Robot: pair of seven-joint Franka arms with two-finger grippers.
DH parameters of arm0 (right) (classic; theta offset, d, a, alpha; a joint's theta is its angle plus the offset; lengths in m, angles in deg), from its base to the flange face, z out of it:
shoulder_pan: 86.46 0.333 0 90
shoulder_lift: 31.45 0 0 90
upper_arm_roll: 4.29 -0.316 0.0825 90
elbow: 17.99 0 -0.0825 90
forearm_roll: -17.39 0.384 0 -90
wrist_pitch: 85.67 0 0.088 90
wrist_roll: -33.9 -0.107 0 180
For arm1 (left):
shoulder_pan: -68.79 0.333 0 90
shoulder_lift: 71.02 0 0 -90
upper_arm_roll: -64.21 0.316 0.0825 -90
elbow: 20.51 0 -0.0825 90
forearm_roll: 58.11 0.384 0 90
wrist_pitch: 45.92 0 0.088 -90
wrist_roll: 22.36 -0.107 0 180
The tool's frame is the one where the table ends.
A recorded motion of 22 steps. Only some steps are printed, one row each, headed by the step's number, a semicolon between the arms.
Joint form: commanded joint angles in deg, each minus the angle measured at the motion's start. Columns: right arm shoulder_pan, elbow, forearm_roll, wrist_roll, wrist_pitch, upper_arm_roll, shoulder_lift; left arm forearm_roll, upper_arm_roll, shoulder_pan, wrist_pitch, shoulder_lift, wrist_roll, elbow.
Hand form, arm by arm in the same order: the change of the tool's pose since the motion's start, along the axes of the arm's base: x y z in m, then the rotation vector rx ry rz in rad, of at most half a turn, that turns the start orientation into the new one. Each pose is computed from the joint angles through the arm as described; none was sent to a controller.
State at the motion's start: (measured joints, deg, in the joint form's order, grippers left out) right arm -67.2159 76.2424 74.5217 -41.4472 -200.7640 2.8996 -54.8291; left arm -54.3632 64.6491 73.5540 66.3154 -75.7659 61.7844 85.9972
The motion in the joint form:
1: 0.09 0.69 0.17 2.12 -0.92 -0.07 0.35; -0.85 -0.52 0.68 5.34 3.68 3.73 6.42
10: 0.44 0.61 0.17 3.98 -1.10 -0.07 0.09; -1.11 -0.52 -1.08 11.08 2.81 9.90 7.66
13: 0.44 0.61 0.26 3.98 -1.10 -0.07 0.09; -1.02 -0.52 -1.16 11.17 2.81 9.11 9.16
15: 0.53 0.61 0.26 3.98 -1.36 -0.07 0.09; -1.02 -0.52 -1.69 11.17 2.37 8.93 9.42
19: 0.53 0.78 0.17 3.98 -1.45 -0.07 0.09; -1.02 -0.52 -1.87 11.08 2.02 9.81 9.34
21: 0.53 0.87 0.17 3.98 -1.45 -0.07 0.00; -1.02 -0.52 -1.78 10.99 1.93 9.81 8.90
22: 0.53 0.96 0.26 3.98 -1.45 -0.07 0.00; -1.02 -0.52 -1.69 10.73 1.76 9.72 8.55
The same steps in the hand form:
1: -0.0014 -0.0004 -0.0009 -0.0014 -0.0313 0.0140; -0.0187 -0.0016 -0.0080 -0.0145 -0.0502 0.0685
10: -0.0017 0.0035 -0.0031 -0.0030 -0.0545 0.0397; -0.0095 -0.0193 -0.0173 -0.0260 -0.1191 0.1422
13: -0.0017 0.0035 -0.0031 -0.0016 -0.0542 0.0389; -0.0144 -0.0203 -0.0297 -0.0238 -0.0937 0.1266
15: -0.0016 0.0041 -0.0029 -0.0029 -0.0571 0.0373; -0.0142 -0.0256 -0.0363 -0.0240 -0.0812 0.1144
19: -0.0020 0.0038 -0.0043 -0.0053 -0.0555 0.0368; -0.0133 -0.0274 -0.0392 -0.0247 -0.0757 0.1267
21: -0.0022 0.0037 -0.0061 -0.0062 -0.0525 0.0368; -0.0118 -0.0264 -0.0367 -0.0247 -0.0802 0.1283
22: -0.0024 0.0036 -0.0068 -0.0051 -0.0507 0.0359; -0.0107 -0.0254 -0.0359 -0.0244 -0.0788 0.1285

